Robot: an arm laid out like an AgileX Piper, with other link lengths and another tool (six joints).
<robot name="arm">
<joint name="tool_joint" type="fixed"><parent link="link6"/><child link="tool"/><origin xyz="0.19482 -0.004 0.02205" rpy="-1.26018 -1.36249 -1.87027"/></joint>
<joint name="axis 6" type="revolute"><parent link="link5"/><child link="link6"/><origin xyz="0.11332 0 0.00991"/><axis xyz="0.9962 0 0.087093"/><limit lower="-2.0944" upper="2.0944"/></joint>
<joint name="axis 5" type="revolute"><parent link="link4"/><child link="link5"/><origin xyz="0 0 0"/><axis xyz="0 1 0"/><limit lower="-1.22" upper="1.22"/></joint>
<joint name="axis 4" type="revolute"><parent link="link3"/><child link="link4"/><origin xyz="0.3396 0 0.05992"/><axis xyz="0.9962 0 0.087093"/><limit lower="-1.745" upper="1.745"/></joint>
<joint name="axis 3" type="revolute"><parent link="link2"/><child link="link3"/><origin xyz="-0.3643 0 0.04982"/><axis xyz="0 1 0"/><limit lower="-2.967" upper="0"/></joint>
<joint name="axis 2" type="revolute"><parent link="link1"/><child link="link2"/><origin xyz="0 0 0"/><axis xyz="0 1 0"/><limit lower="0" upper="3.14"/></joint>
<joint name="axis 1" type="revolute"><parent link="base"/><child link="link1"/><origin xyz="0 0 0.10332"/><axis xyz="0 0 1"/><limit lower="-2.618" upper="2.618"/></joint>
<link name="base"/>
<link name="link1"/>
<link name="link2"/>
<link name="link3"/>
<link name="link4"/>
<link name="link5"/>
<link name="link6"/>
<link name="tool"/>
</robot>
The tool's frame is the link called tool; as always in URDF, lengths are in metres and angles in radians.
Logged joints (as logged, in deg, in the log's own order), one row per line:
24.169 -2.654 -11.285 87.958 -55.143 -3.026
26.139 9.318 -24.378 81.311 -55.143 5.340
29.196 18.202 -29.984 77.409 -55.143 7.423
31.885 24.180 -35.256 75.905 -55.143 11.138
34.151 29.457 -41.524 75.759 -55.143 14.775
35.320 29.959 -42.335 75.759 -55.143 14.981
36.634 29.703 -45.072 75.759 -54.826 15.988
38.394 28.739 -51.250 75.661 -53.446 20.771
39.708 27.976 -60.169 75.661 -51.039 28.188
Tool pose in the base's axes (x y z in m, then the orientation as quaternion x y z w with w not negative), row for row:
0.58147 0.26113 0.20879 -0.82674 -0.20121 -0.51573 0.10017
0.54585 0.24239 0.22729 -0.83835 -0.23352 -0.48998 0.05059
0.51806 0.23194 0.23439 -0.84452 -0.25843 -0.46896 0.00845
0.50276 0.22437 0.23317 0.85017 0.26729 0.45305 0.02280
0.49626 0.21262 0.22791 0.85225 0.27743 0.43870 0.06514
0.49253 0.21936 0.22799 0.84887 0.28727 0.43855 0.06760
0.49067 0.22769 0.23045 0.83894 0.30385 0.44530 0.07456
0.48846 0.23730 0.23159 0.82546 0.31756 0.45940 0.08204
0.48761 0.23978 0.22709 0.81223 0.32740 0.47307 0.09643
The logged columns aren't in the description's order. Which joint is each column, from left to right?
Columns, left to right: axis 1, axis 5, axis 4, axis 2, axis 3, axis 6.
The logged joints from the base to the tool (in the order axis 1, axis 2, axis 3, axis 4, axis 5, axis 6), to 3 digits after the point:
24.169 87.958 -55.143 -11.285 -2.654 -3.026
26.139 81.311 -55.143 -24.378 9.318 5.340
29.196 77.409 -55.143 -29.984 18.202 7.423
31.885 75.905 -55.143 -35.256 24.180 11.138
34.151 75.759 -55.143 -41.524 29.457 14.775
35.320 75.759 -55.143 -42.335 29.959 14.981
36.634 75.759 -54.826 -45.072 29.703 15.988
38.394 75.661 -53.446 -51.250 28.739 20.771
39.708 75.661 -51.039 -60.169 27.976 28.188

